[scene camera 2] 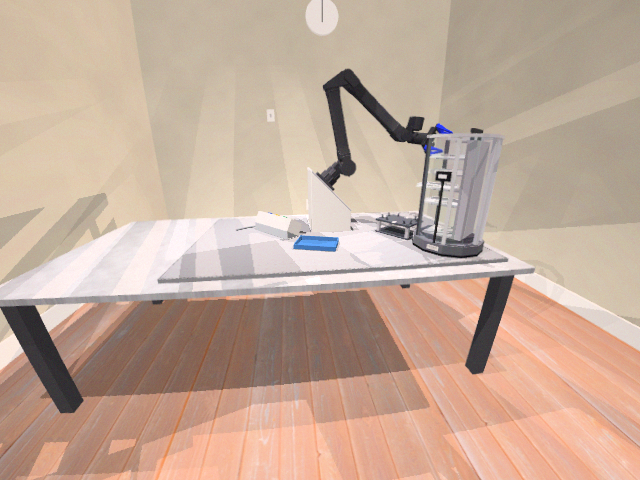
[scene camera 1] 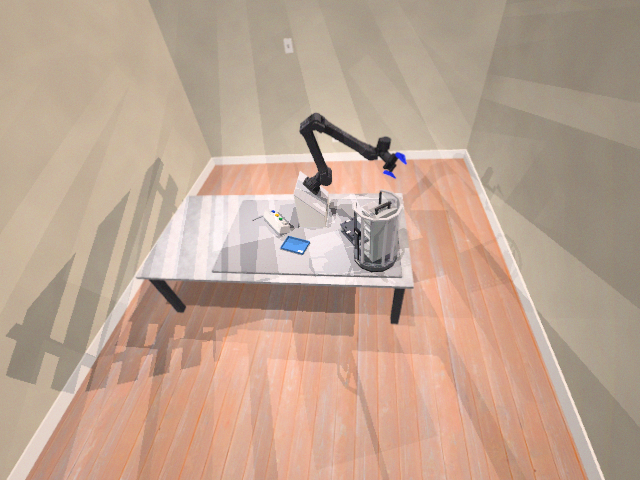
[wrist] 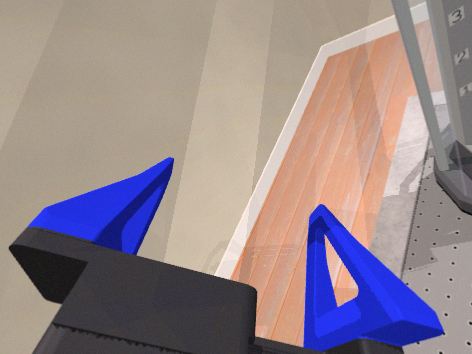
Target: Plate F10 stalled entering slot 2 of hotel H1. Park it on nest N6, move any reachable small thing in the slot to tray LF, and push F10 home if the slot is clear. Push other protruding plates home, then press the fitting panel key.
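Places are measured from the arm's base along level axes (x ahead, y left, z up), in millimetres.
Where they show: gripper, between the fingertips: (scene camera 1: 400,171) (wrist: 246,188); arm's base, origin of its link: (scene camera 2: 324,182) (scene camera 1: 310,186).
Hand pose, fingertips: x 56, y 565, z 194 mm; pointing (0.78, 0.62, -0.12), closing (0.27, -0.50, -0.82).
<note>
Each offset is from my fingertips to the centre of the thing. "*": to the spot under its first point.
Hotel H1 (scene camera 1: 375,267) (scene camera 2: 448,249) (wrist: 456,186) is a clear-walled cylinder on a dark base at the table's right. Slot labels 1, 2 and 3 show in the wrist view. A pale plate @(* 209 mm right, 314 mm ahead, 155 mm down) (scene camera 2: 424,184) sticks out of its left side; its label and slot cannot be read. Nest N6 @(237 mm right, 152 mm ahead, 347 mm down) (scene camera 1: 349,228) (scene camera 2: 397,221) is a dark pegged stand left of the hotel, with no plate visible on it. Tray LF @(589 mm right, 310 mm ahead, 377 mm down) (scene camera 1: 295,244) (scene camera 2: 316,246) is blue and looks empty. My gripper (scene camera 1: 400,169) (scene camera 2: 445,142) (wrist: 246,188) is open and empty, behind the hotel at about its top height. The slot interior is too small to judge.
A white key panel @(767 mm right, 151 mm ahead, 344 mm down) (scene camera 1: 277,223) (scene camera 2: 273,225) with blue, yellow and green keys lies left of the arm's pale wedge base (scene camera 1: 311,211) (scene camera 2: 329,211). A handle @(* 61 mm right, 317 mm ahead, 7 mm down) (scene camera 1: 383,208) stands on the hotel top. A black post with a small label frame @(* 183 mm right, 395 mm ahead, 119 mm down) (scene camera 2: 443,176) stands at the hotel's front.
</note>
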